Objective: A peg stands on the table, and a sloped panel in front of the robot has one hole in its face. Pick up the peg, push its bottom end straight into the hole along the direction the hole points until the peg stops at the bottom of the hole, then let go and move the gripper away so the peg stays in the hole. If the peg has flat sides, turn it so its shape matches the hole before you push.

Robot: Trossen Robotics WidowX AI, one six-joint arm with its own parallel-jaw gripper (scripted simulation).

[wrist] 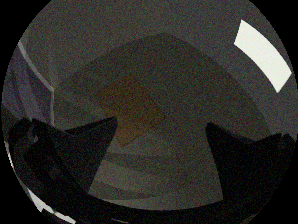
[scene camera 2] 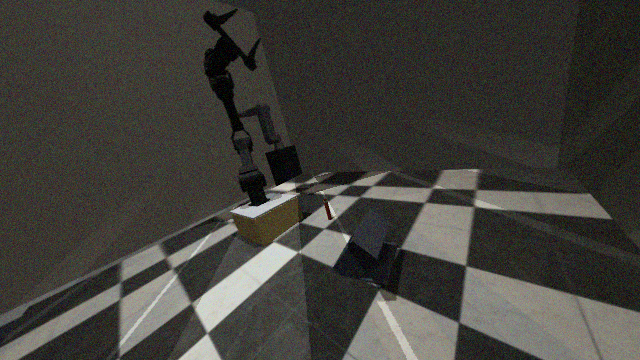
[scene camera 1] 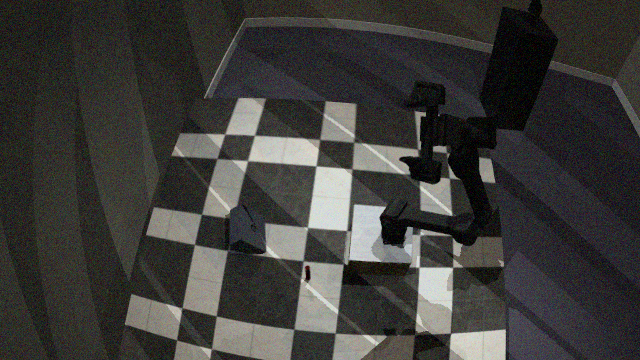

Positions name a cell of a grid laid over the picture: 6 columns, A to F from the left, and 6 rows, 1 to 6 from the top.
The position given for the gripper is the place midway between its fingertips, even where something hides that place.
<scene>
gripper: wrist D4; scene camera 2 C1; scene camera 1 D3
</scene>
